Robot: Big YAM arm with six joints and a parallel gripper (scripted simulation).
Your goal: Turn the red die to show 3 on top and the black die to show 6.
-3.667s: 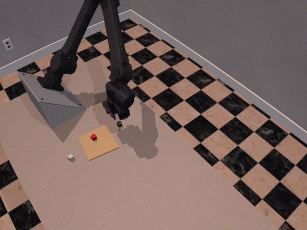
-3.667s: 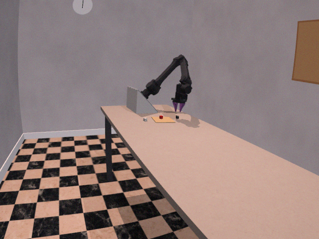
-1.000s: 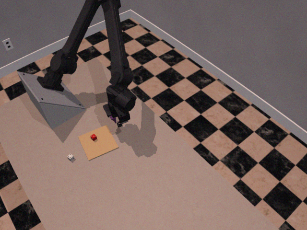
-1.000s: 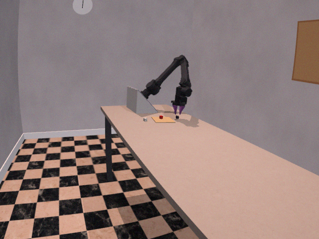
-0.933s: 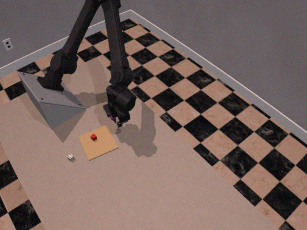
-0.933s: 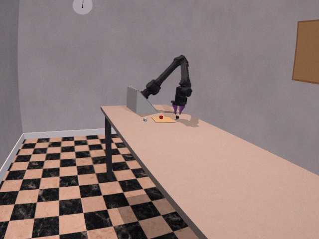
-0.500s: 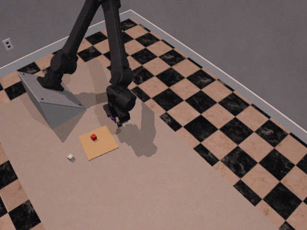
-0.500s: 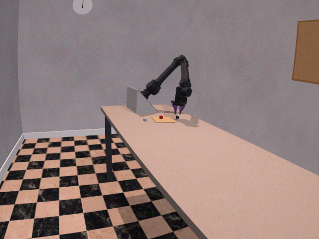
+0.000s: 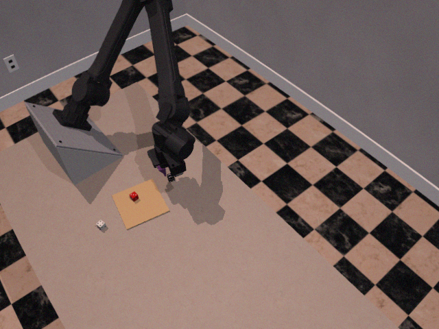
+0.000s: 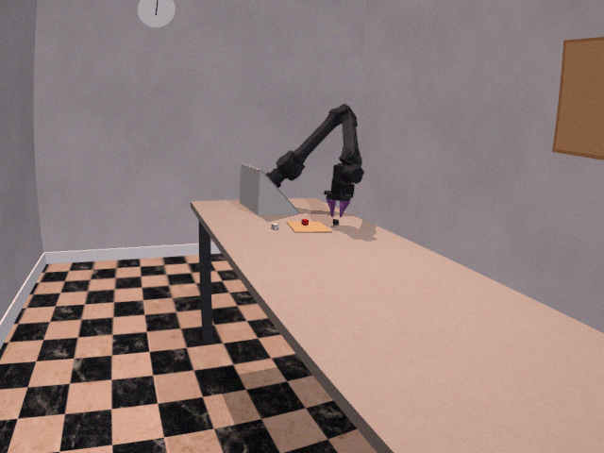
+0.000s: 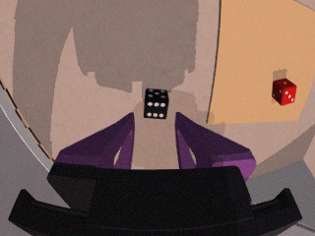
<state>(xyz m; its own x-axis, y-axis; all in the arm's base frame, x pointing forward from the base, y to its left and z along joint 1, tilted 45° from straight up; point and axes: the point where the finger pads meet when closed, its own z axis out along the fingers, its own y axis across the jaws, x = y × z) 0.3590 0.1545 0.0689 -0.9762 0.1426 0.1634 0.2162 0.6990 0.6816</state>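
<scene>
The black die lies 30 mm below my hand. The rest, counted from my hand: orange mat: 130 mm to the right, 40 mm below, 20 mm ahead; then white die: 270 mm to the right, 30 mm below, 20 mm ahead; then red die: 130 mm to the right, 20 mm below, 10 mm behind.
</scene>
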